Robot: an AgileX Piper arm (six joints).
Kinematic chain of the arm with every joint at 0, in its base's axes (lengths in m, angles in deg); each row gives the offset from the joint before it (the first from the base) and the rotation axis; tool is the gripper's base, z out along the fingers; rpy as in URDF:
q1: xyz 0 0 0.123 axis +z
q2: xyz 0 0 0 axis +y
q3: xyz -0.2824 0 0.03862 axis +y
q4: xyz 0.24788 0 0.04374 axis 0.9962 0 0.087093
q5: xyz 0 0 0 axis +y
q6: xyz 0.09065 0 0.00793 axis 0.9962 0 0.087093
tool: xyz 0 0 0 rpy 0 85.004 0
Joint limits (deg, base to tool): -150..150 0..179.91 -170..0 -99.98..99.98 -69.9..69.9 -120..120
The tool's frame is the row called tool.
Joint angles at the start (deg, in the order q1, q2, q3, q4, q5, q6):
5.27 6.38 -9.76 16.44 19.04 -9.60
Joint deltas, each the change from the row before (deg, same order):
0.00 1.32 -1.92 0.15 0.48 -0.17
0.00 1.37 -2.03 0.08 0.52 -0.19
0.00 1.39 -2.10 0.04 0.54 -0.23
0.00 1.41 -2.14 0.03 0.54 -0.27
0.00 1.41 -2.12 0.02 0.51 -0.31
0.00 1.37 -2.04 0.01 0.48 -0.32
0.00 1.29 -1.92 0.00 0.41 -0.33
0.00 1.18 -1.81 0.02 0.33 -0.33
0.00 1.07 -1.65 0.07 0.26 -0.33
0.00 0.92 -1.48 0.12 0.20 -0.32
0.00 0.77 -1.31 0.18 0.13 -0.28
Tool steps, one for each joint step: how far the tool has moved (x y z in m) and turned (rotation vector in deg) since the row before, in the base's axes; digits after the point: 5 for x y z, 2 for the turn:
0.00104 0.00038 0.00915 -0.02 -0.16 0.19
0.00117 0.00037 0.00962 -0.11 -0.19 0.19
0.00127 0.00037 0.00991 -0.19 -0.23 0.20
0.00141 0.00038 0.01005 -0.24 -0.26 0.20
0.00156 0.00037 0.00991 -0.29 -0.28 0.20
0.00166 0.00036 0.00947 -0.31 -0.27 0.19
0.00168 0.00033 0.00890 -0.32 -0.30 0.16
0.00158 0.00030 0.00847 -0.29 -0.38 0.15
0.00149 0.00029 0.00774 -0.24 -0.39 0.14
0.00126 0.00027 0.00701 -0.18 -0.42 0.13
0.00099 0.00026 0.00631 -0.07 -0.46 0.12

